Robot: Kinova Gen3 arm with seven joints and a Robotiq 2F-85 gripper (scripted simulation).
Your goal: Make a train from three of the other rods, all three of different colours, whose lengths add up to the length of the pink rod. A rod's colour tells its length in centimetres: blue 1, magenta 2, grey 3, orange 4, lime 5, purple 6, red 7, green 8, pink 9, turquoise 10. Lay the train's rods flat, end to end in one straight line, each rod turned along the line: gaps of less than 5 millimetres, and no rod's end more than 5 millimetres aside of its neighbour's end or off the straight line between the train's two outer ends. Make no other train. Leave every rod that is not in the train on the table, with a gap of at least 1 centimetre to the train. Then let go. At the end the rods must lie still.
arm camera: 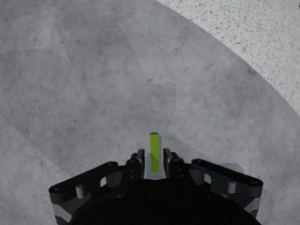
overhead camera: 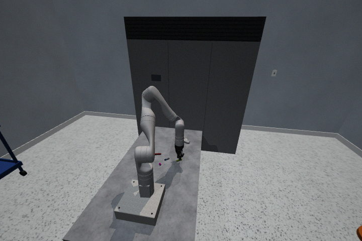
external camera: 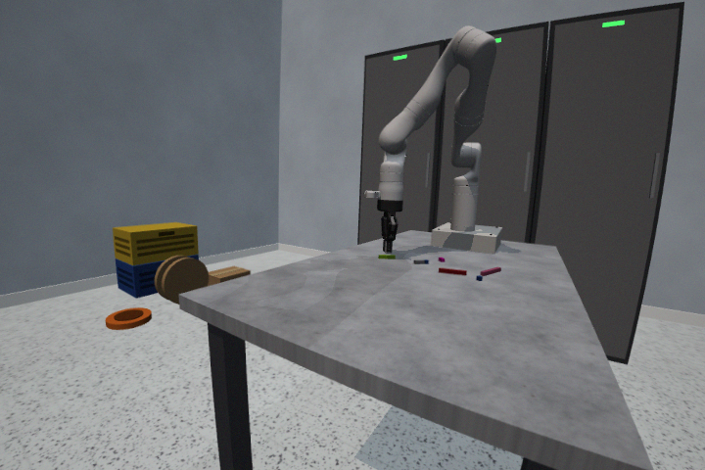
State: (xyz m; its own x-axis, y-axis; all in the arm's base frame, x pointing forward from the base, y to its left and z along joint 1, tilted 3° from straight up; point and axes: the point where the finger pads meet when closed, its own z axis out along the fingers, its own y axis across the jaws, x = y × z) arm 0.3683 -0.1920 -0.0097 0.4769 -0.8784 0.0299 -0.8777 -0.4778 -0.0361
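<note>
Now: hand 3 cm above the lime rod. From my hand the other things lie so: magenta rod (16 cm to the left, 6 cm behind, 3 cm below); then red rod (20 cm to the left, 7 cm ahead, 3 cm below); then grey rod (10 cm to the left, 3 cm below, 1 cm ahead).
</note>
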